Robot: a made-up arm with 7 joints. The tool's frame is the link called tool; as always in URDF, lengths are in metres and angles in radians. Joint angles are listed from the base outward.
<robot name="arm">
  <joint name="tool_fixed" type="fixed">
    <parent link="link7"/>
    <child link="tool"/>
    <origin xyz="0 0 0"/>
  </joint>
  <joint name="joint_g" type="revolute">
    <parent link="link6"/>
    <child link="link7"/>
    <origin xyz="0 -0.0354 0" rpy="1.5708 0 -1.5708"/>
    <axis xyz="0 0 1"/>
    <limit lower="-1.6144" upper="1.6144"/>
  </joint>
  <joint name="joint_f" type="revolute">
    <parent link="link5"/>
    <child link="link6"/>
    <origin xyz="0 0 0.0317" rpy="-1.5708 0 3.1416"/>
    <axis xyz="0 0 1"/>
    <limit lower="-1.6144" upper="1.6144"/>
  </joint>
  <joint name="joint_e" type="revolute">
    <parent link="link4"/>
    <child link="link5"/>
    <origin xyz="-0.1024 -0.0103 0.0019" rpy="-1.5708 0 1.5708"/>
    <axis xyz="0 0 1"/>
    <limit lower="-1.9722" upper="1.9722"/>
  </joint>
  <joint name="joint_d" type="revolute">
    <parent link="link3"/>
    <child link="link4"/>
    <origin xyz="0 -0.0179 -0.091" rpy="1.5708 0 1.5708"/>
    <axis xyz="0 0 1"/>
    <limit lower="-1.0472" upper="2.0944"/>
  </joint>
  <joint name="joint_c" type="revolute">
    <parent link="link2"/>
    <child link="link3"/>
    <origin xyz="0.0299 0.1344 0" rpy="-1.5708 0 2.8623"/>
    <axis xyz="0 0 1"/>
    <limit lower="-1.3" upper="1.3"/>
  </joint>
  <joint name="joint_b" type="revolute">
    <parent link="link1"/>
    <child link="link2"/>
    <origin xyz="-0.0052 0.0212 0.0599" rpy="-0.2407 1.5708 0"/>
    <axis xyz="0 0 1"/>
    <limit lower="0" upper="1.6"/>
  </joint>
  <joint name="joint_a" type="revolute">
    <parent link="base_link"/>
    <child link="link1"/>
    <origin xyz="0 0 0" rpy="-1.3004 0.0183 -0.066"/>
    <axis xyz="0 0 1"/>
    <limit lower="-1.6" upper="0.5"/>
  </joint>
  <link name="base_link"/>
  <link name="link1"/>
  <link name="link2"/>
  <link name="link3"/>
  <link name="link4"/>
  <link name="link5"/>
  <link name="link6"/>
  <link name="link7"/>
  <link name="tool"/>
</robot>
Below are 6 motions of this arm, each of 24 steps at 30 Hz.
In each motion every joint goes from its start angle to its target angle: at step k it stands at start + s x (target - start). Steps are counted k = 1, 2, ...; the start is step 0. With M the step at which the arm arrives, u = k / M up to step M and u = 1 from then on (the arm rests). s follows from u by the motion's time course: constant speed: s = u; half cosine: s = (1 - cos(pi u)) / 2; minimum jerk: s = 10 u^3 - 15 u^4 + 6 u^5.
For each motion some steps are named. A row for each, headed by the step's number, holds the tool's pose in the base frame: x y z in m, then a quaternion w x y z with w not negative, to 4 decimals.
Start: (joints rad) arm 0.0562 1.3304 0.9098 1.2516 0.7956 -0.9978 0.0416
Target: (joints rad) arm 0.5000 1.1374 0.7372 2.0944 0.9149 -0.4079 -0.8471
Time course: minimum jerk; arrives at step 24
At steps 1, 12, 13, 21, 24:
1: 0.0412 0.4380 -0.0530 0.6812 0.7026 0.1831 0.0936
12: -0.0818 0.4303 -0.1091 0.6224 0.3992 0.6732 0.0075
13: -0.1031 0.4239 -0.1119 0.5956 0.3323 0.7313 -0.0023
21: -0.2074 0.3698 -0.0974 0.3966 -0.0635 0.9157 -0.0134
24: -0.2110 0.3671 -0.0958 0.3872 -0.0798 0.9184 -0.0121

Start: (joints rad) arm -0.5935 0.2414 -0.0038 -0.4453 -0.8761 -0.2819 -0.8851
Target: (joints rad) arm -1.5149 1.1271 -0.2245 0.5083 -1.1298 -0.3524 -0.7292
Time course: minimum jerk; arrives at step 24
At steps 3, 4, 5, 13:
3: 0.2315 0.0843 -0.0907 0.6570 -0.1174 -0.5266 -0.5266
4: 0.2357 0.0854 -0.0881 0.6581 -0.1137 -0.5231 -0.5295
5: 0.2419 0.0873 -0.0842 0.6599 -0.1079 -0.5180 -0.5334
13: 0.3185 0.1471 0.0266 0.7272 0.0316 -0.4727 -0.4967

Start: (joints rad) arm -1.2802 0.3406 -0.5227 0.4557 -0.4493 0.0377 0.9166
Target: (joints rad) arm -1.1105 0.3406 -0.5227 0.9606 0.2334 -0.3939 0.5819
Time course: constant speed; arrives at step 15
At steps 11, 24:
11: 0.3696 0.0374 -0.1339 0.9258 0.2698 -0.2524 0.0798
24: 0.3620 0.0532 -0.1656 0.9011 0.3622 -0.2384 0.0066

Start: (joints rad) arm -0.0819 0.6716 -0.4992 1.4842 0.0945 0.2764 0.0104
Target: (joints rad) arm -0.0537 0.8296 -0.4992 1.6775 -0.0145 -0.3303 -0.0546
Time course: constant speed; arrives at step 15
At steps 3, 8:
3: -0.0369 0.3246 -0.3031 0.4640 0.4295 0.7743 0.0256
8: -0.0407 0.3410 -0.2868 0.5100 0.4279 0.7459 0.0188

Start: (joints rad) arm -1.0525 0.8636 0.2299 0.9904 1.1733 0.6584 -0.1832
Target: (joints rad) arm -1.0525 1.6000 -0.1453 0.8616 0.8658 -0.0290 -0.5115
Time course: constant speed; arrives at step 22
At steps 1, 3, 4, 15, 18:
1: 0.2970 0.3240 -0.0588 0.6092 0.5703 0.4071 0.3713
3: 0.2901 0.3350 -0.0419 0.6075 0.5870 0.3928 0.3635
4: 0.2863 0.3400 -0.0334 0.6059 0.5957 0.3862 0.3590
15: 0.2358 0.3760 0.0580 0.5589 0.6962 0.3469 0.2875
18: 0.2196 0.3799 0.0814 0.5378 0.7221 0.3475 0.2620

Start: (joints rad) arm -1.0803 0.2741 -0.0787 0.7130 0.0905 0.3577 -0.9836
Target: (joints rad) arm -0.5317 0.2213 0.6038 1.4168 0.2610 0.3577 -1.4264
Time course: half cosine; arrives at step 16
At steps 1, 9, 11, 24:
1: 0.3694 0.0758 -0.1432 0.8396 0.1266 0.2068 -0.4861
9: 0.2620 0.1479 -0.2998 0.7645 -0.2076 0.4286 -0.4345
11: 0.2096 0.1565 -0.3364 0.7178 -0.3199 0.4645 -0.4082
24: 0.1386 0.1568 -0.3693 0.6494 -0.4580 0.4826 -0.3683

